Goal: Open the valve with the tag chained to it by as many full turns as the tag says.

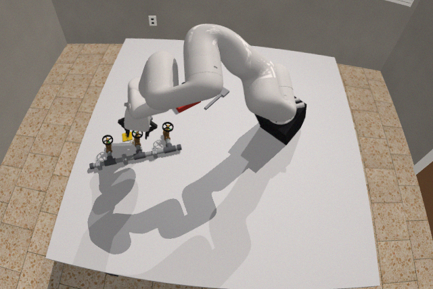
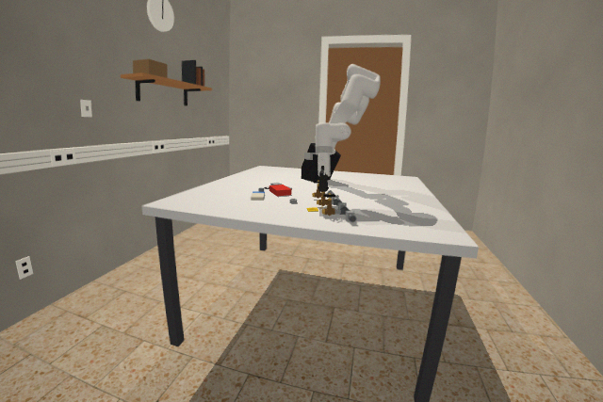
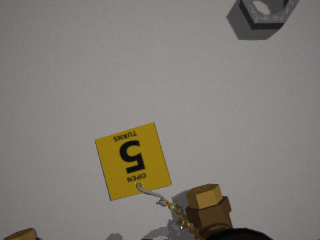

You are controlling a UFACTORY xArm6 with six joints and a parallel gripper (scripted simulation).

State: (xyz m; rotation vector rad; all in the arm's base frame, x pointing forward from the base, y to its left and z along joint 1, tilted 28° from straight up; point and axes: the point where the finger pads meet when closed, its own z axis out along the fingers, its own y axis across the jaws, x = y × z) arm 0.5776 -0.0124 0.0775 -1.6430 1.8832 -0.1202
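The yellow tag is 60 mm ahead of my hand, 30 mm to the right of it and 80 mm below it. From my hand the other things lie so: red box: 200 mm behind, 230 mm to the right, 70 mm below; grey nut: 30 mm behind, 140 mm to the right, 80 mm below; blue block: 80 mm behind, 320 mm to the right, 80 mm below.
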